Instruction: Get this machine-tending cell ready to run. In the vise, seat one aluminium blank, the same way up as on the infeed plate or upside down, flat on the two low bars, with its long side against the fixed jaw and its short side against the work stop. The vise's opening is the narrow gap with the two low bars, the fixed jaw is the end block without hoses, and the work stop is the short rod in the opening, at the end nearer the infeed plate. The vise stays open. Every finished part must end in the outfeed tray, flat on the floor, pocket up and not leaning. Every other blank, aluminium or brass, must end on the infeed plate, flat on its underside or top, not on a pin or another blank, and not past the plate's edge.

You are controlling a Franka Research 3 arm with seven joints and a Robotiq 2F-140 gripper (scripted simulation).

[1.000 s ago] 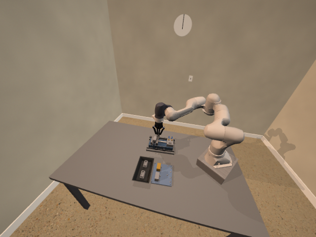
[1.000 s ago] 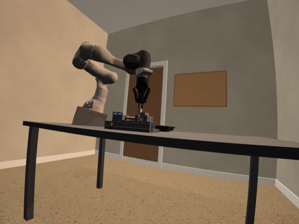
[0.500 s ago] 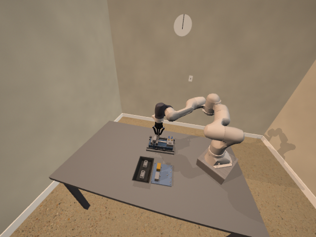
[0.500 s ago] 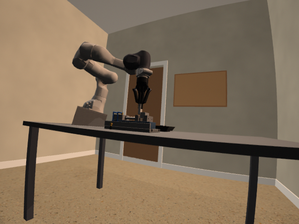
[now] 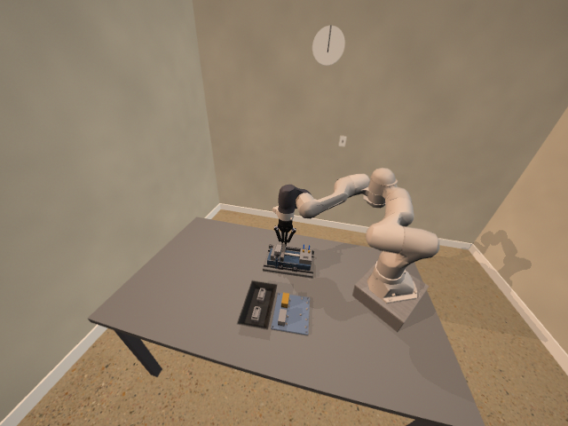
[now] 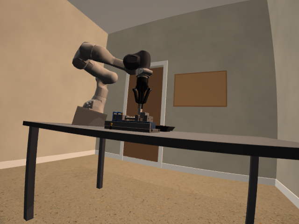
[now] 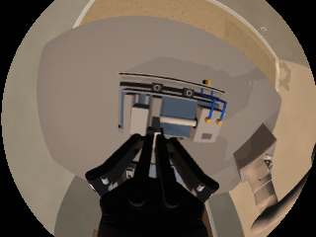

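Right now the vise is 100 mm below my hand and 40 mm behind it. The rest, counted from my hand: brass blank 280 mm to the left, 110 mm below, 40 mm behind.
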